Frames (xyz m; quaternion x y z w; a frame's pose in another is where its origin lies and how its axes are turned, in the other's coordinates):
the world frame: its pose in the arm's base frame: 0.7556 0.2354 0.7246 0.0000 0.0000 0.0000 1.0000
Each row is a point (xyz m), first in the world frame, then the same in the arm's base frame.
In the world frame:
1: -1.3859 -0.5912 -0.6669
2: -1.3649 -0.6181 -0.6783
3: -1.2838 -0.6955 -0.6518
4: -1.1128 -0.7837 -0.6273
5: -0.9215 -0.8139 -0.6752
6: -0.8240 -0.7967 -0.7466
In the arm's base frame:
1: -0.6303 -0.3558 0.0577
2: -0.6093 -0.3827 0.0463
3: -0.5282 -0.4601 0.0728
4: -0.3572 -0.5483 0.0973
5: -0.1659 -0.5785 0.0494
6: -0.0684 -0.5613 -0.0220

